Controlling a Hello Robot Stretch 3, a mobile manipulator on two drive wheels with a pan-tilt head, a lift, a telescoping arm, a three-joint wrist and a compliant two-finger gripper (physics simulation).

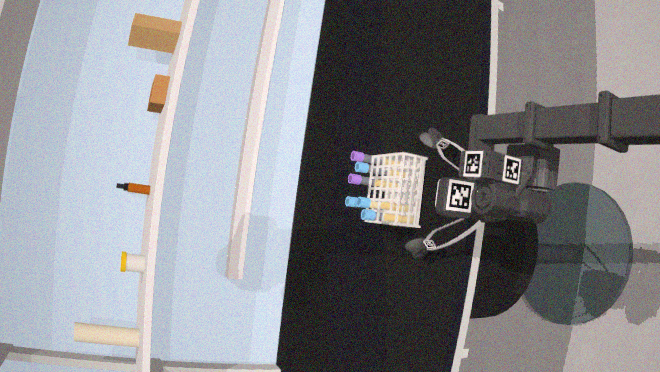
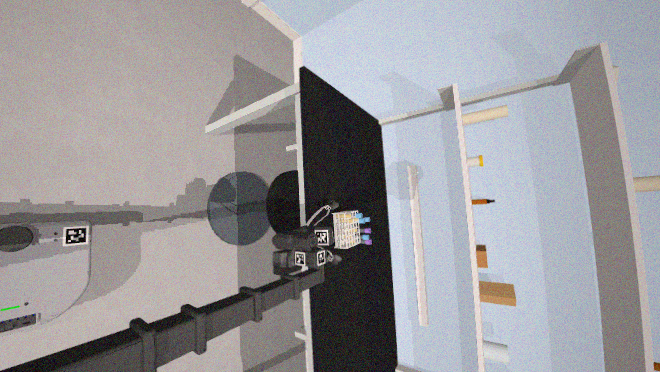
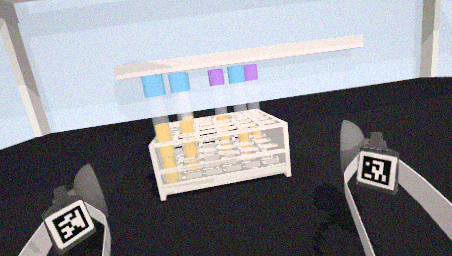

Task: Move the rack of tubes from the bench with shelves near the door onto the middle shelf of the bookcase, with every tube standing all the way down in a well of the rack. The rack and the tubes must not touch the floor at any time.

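Frame: origin at the robot's base, x right, y ahead, z up, level; metres.
Seen in the pictures: gripper, fingertip midpoint: (image 1: 418, 192) (image 2: 337, 231) (image 3: 221, 161); robot's base, origin of the base link: (image 2: 14, 237).
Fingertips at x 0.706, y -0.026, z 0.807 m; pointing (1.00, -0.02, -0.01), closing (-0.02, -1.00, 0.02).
Observation:
Offsets run from my fingertips to a thing's top centre. "spot": to the spot under its first point. Level surfaces: height alone.
The white rack @(dy +0.000, dx +0.096, dz +0.012 m) (image 1: 423, 176) (image 2: 346, 231) (image 3: 225, 184) stands upright on the black bench top @(dz -0.045 m) (image 1: 390, 75) (image 2: 345, 150) (image 3: 400, 105). It holds several tubes with yellow contents; blue caps @(spot: dy +0.052, dx +0.042, dz +0.069 m) (image 1: 368, 215) (image 3: 153, 85) and purple caps @(spot: dy -0.009, dx +0.109, dz +0.068 m) (image 1: 355, 179) (image 3: 216, 77) stick up above it. The tubes look upright, but whether each is fully down in its well cannot be told. My gripper (image 1: 422, 192) (image 2: 335, 232) (image 3: 221, 161) is open and empty. Its fingertips are spread wider than the rack, one toward each side near its front edge, and apart from it. The bookcase does not show.
Behind the rack is a pale ledge bar @(spot: dy -0.128, dx +0.635, dz +0.127 m) (image 1: 254, 130) (image 2: 419, 250) (image 3: 240, 55). A shelf board @(spot: dy -0.018, dx +0.368, dz +0.407 m) (image 1: 162, 150) (image 2: 470, 225) above the bench bears boxes, a bottle and cylinders. A round translucent disc @(spot: dy +0.106, dx +0.121, dz -0.777 m) (image 1: 580, 255) (image 2: 235, 207) is at the bench's front. My arm (image 1: 565, 122) (image 2: 200, 325) reaches over the front edge.

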